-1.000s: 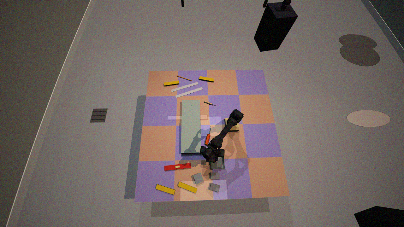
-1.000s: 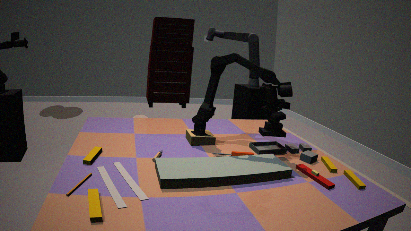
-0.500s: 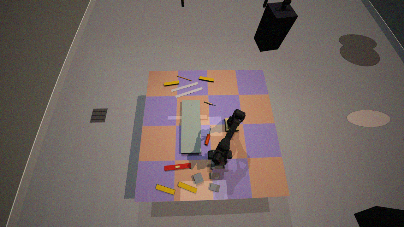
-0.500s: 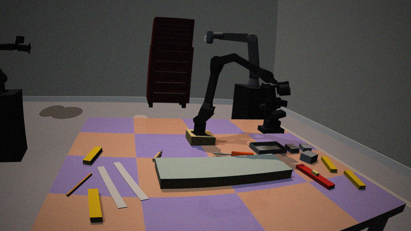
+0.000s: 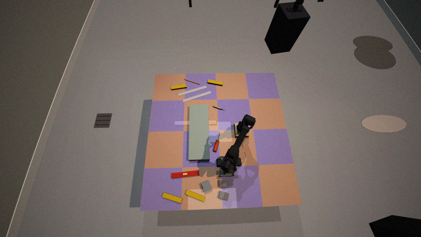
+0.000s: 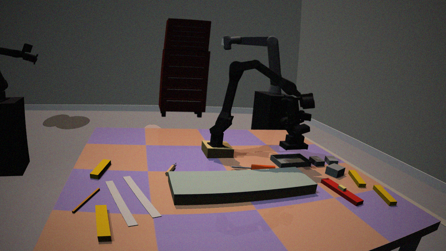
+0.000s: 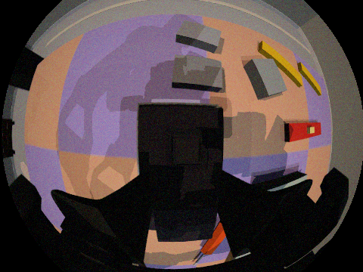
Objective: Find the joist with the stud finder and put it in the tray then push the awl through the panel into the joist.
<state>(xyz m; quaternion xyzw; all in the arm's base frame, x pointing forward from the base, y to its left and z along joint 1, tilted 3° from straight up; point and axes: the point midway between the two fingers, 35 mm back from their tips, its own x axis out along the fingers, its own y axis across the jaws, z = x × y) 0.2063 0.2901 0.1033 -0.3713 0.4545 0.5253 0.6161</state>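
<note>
Now: gripper tip 90 mm above the tray and 10 mm to the left of it. Round my gripper tip: stud finder: 20 mm above, 10 mm to the left; awl: 550 mm to the right, 90 mm below, 80 mm behind; red level: 350 mm ahead, 90 mm below, 20 mm to the right.
</note>
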